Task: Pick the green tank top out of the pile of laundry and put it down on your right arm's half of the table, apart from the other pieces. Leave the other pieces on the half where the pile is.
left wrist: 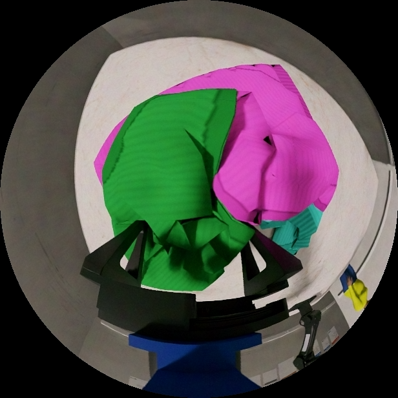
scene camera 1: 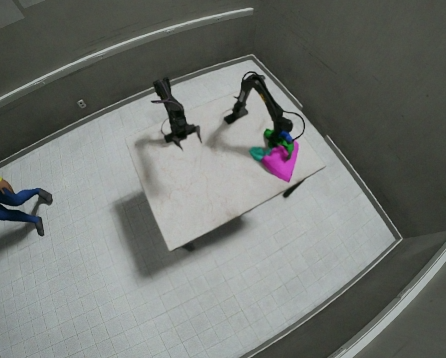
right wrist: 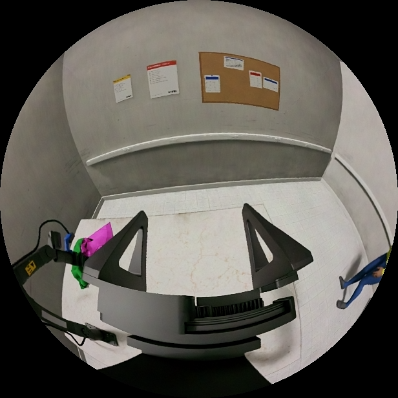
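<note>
The green tank top [scene camera 1: 269,134] [left wrist: 160,170] [right wrist: 78,277] lies crumpled on the pile, partly over a magenta piece [scene camera 1: 284,166] [left wrist: 300,165] [right wrist: 102,240]. A teal piece [scene camera 1: 257,153] [left wrist: 294,234] sticks out from the pile beside the magenta one. My left gripper [scene camera 1: 281,146] [left wrist: 192,220] is open and low at the pile, with folds of the green tank top between its spread fingers; the arm hides part of the green in scene camera 1. My right gripper [scene camera 1: 191,145] [right wrist: 193,211] is open and empty above the other half of the table.
The pile lies near the right end of the pale table [scene camera 1: 200,195] [right wrist: 195,250], close to its edge. A person [scene camera 1: 19,198] [left wrist: 357,294] [right wrist: 367,277] in blue trousers is on the floor away from the table. Walls stand around the room.
</note>
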